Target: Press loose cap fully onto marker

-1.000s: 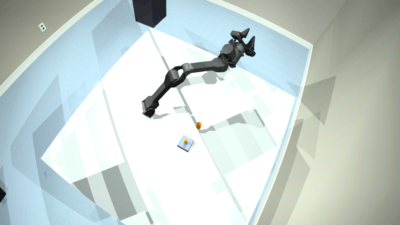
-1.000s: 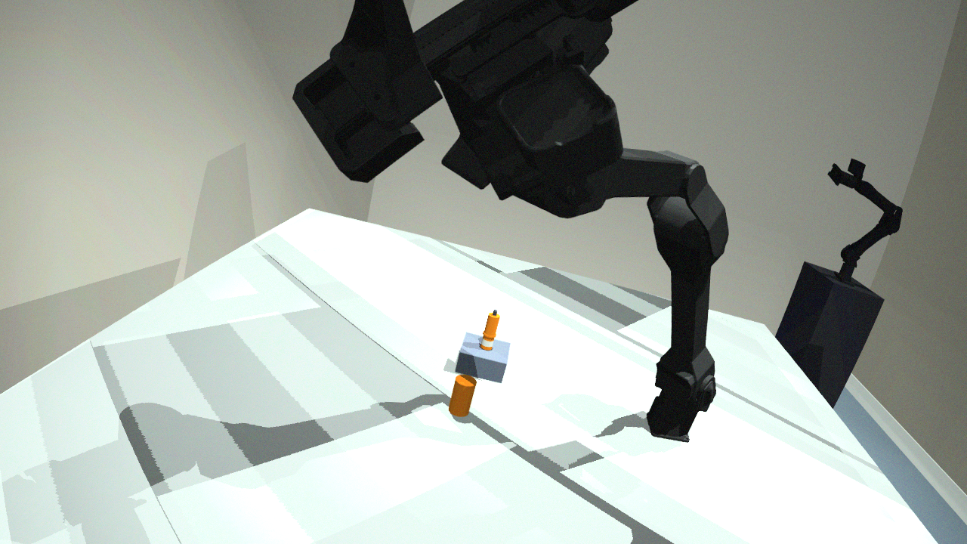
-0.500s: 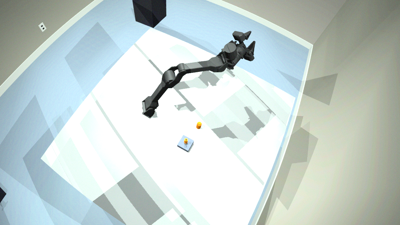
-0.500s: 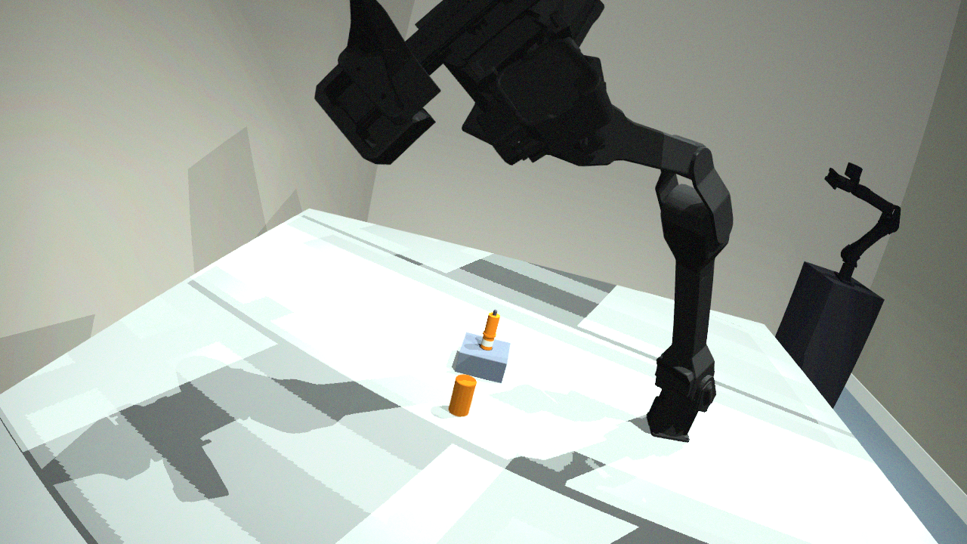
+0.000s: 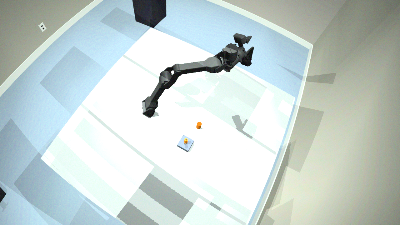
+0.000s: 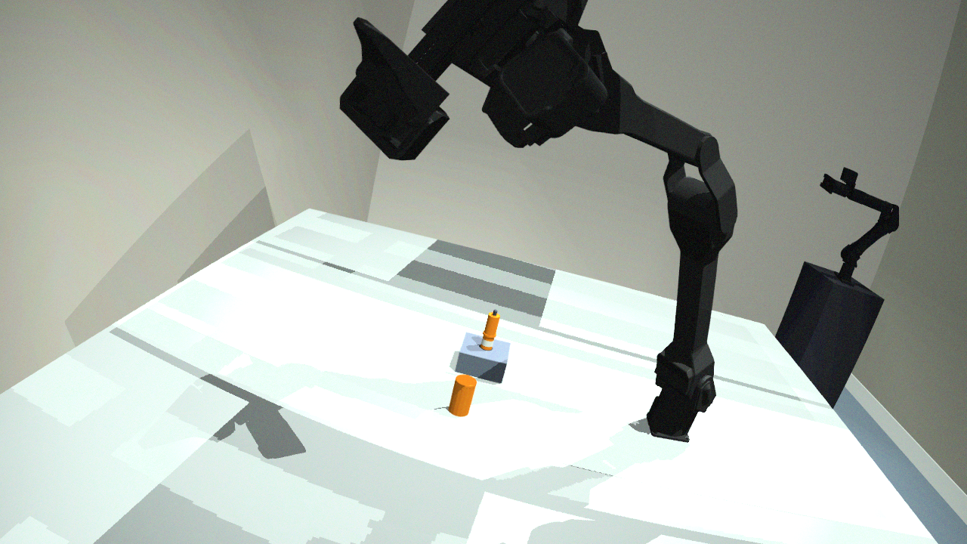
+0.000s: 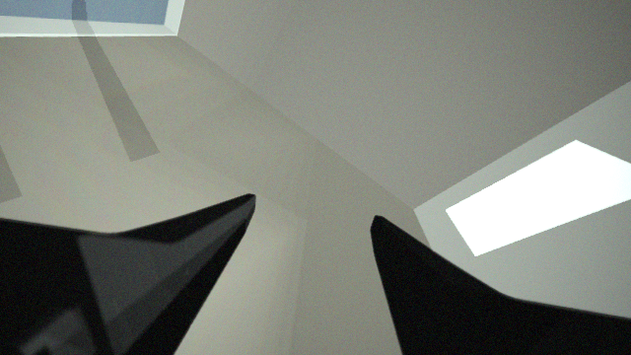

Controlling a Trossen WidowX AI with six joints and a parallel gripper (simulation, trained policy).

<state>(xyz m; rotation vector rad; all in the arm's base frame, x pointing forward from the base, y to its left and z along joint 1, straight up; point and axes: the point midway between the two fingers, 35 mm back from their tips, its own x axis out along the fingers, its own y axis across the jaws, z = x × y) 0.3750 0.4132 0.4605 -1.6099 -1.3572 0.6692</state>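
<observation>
Now: gripper tip 7 cm past the orange cap, 37 cm to the left of it and 44 cm above it. From my gripper tip the other things lie so: dark grey holder block (8 cm behind, 51 cm to the right, 45 cm below); then orange marker (8 cm behind, 51 cm to the right, 39 cm below).
</observation>
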